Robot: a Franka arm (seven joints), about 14 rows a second.
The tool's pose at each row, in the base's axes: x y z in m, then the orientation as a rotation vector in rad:
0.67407 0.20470 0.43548 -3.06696 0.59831 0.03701
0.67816 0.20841 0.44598 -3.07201 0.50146 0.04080
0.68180 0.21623 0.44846 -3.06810 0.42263 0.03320
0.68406 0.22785 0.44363 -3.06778 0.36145 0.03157
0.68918 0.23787 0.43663 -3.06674 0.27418 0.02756
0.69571 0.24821 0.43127 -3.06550 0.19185 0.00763
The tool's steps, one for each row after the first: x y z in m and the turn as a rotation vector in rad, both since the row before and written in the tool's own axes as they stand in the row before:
0.00212 -0.00510 -0.01050 0.01054 -0.00516 -0.06181
0.00089 -0.00863 -0.00230 0.01550 0.00158 -0.05009
-0.00083 -0.01159 0.00533 0.00762 -0.00092 -0.03930
0.00284 -0.01058 0.00746 0.00957 -0.00007 -0.05634
0.00472 -0.01099 0.00593 0.00811 0.01057 -0.05374

